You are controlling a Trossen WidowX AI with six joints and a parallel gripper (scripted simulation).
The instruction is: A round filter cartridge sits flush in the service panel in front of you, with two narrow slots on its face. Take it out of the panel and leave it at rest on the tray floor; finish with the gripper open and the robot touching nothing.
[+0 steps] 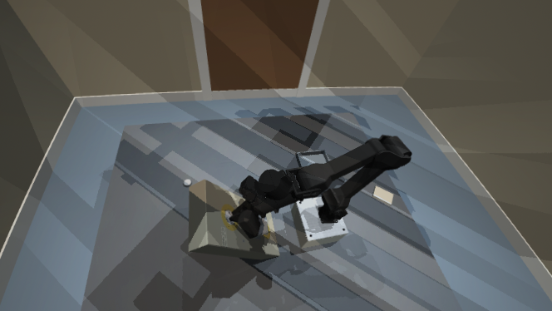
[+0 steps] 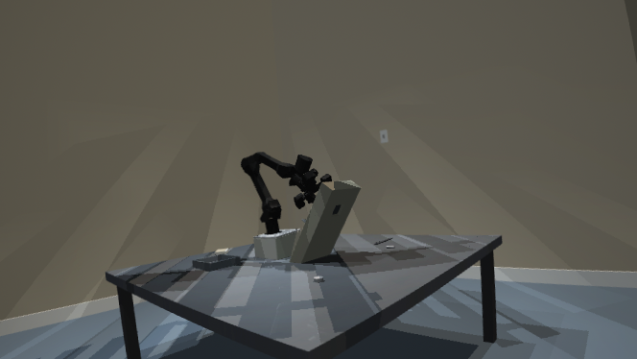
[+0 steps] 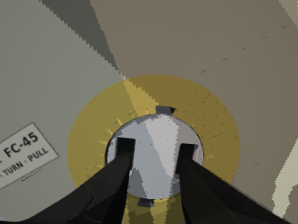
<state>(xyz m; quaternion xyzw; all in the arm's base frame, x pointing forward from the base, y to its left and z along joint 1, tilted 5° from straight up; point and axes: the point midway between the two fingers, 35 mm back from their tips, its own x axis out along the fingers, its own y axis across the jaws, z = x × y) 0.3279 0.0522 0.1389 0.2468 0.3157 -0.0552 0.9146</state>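
My gripper tip is 2 cm short of the grey filter cartridge and 1 cm above it. From my gripper tip the other things lie so: tan card: 69 cm behind, 16 cm to the right, 23 cm below; then dark tray: 38 cm behind, 33 cm to the right, 23 cm below; then beige service panel: 3 cm behind, 9 cm below.
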